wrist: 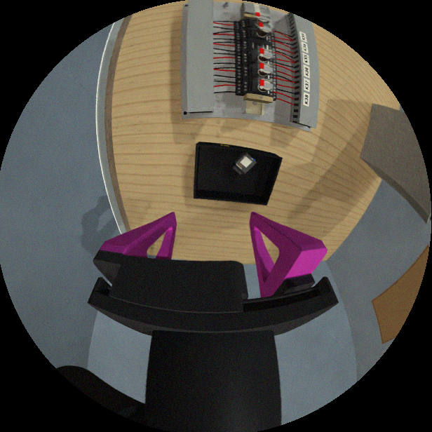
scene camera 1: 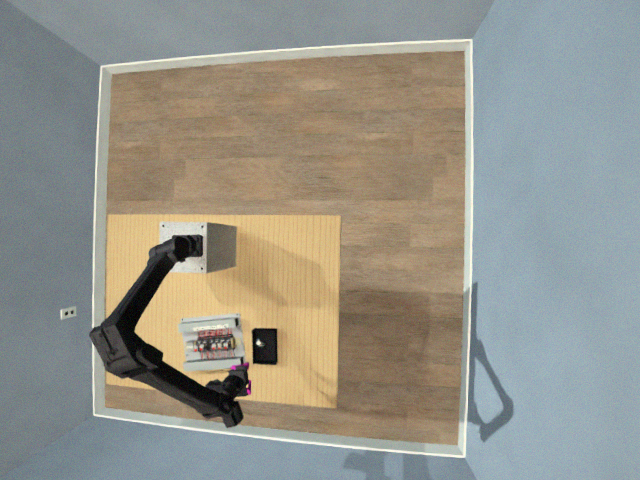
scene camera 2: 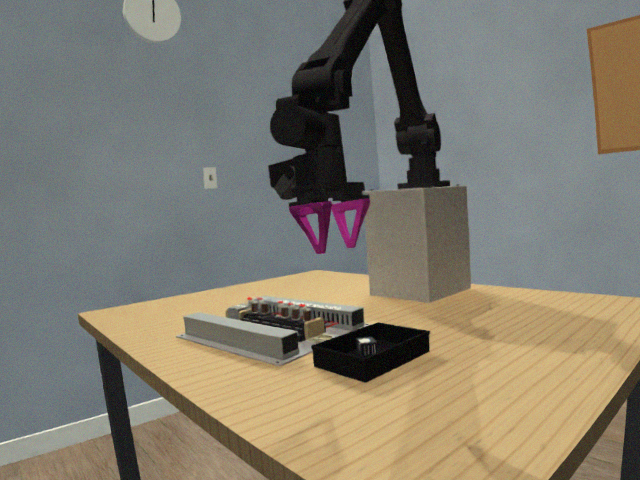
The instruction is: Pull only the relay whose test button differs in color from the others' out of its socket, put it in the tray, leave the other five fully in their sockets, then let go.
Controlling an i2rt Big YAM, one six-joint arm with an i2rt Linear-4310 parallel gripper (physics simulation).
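Seen in the pictures: gripper, fingertip midpoint: (scene camera 1: 248,371) (scene camera 2: 336,250); arm's base, origin of the base link: (scene camera 1: 188,245) (scene camera 2: 423,187).
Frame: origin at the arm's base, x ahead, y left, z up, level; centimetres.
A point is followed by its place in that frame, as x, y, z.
The pulled relay (scene camera 1: 260,342) {46.8, 19.6, -26.0} (scene camera 2: 367,346) {48.5, 20.4, -26.5} (wrist: 245,163) lies in the black tray (scene camera 1: 265,357) {54.8, 21.2, -28.1} (scene camera 2: 338,361) {56.7, 21.8, -26.3} (wrist: 212,176), tilted, with a bit of blue at its right edge in the wrist view. Several relays with red test buttons, such as the nearest relay (scene camera 2: 304,314) {48.7, 5.1, -23.0} (wrist: 266,86), stand in the socket row. They look upright; full seating is too small to judge. An empty socket (wrist: 254,41) shows as a gap in the row. My gripper (scene camera 1: 248,376) {53.5, 19.8, -10.1} (scene camera 2: 336,250) {53.5, 19.8, -10.1} (wrist: 212,217) is open and empty, well above the table, apart from the tray and relay.
Grey ducts (scene camera 2: 240,333) {59.6, -0.2, -25.0} (wrist: 199,60) flank the socket row on its mounting plate, beside the tray. Red and black wires run between them. A tan end block (scene camera 2: 314,327) {47.7, 6.5, -25.5} (wrist: 258,98) closes the near end. The arm's grey pedestal (scene camera 1: 221,248) {1.5, 7.5, -12.6} (scene camera 2: 398,242) {10.7, -1.5, -13.6} (wrist: 400,150) stands on the wooden table.
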